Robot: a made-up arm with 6 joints.
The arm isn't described. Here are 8 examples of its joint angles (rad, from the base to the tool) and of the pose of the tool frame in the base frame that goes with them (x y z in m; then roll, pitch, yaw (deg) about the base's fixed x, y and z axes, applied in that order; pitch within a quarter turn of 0, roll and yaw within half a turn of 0).
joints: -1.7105 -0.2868 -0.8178 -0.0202 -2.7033 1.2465
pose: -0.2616 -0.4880 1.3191 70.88 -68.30 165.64
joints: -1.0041 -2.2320 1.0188 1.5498 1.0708 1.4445
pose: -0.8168 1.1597 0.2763 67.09 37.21 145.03
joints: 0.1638 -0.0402 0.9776 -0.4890 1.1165 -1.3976
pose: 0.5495 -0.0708 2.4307 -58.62 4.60 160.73
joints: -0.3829 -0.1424 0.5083 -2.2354 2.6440 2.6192
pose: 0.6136 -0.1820 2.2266 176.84 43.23 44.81
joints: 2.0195 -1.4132 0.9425 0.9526 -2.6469 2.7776
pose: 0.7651 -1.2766 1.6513 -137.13 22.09 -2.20
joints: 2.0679 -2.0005 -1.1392 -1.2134 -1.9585 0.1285
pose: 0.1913 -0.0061 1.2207 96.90 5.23 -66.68
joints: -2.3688 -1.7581 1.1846 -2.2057 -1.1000 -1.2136
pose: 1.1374 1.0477 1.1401 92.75 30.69 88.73
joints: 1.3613 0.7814 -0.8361 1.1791 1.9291 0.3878
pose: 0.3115 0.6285 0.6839 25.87 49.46 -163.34
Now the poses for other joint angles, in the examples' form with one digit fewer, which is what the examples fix.
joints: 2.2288 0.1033 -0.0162 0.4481 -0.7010 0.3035
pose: -0.358 0.830 1.771 160.1 55.1 -70.8
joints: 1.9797 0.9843 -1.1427 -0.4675 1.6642 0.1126
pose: 0.149 0.189 0.749 100.0 57.7 -160.9
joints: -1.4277 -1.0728 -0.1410 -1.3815 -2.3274 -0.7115
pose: -0.114 0.072 1.960 122.4 -31.0 78.3
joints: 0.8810 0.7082 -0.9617 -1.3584 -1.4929 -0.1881
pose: 0.288 0.145 0.786 -119.1 -22.3 72.1
